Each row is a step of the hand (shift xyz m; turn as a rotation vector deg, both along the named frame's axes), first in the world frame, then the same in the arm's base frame.
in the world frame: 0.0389 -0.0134 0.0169 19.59 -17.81 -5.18
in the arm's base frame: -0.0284 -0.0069 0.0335 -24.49 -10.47 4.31
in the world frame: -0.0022 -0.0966 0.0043 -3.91 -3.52 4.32
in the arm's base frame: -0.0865 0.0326 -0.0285 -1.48 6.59 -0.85
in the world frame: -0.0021 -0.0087 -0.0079 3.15 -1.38 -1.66
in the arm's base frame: -0.0071 -0.0021 -0.0094 -2.60 -2.73 0.60
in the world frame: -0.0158 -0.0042 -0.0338 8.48 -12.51 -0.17
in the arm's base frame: 0.0025 -0.0144 -0.0346 -14.93 -1.60 1.77
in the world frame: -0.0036 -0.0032 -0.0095 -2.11 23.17 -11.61
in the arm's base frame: -0.0015 -0.0040 -0.0098 21.75 -14.10 -2.02
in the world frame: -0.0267 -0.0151 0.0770 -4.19 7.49 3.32
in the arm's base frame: -0.0015 0.0778 0.0287 8.60 2.82 1.69
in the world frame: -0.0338 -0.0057 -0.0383 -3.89 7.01 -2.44
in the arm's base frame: 0.0087 -0.0065 -0.0502 7.97 -1.51 -2.10
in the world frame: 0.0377 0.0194 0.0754 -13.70 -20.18 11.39
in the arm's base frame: 0.0024 0.0278 0.0819 -12.35 22.57 -7.91
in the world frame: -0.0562 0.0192 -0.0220 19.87 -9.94 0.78
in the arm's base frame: 0.0410 0.0118 -0.0468 -17.41 -8.48 10.91
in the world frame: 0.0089 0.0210 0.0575 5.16 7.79 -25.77
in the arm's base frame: 0.0159 0.0314 0.0509 4.59 -24.55 -11.30
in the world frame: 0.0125 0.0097 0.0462 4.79 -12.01 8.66
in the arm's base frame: 0.0040 0.0241 0.0423 -12.81 7.05 5.32
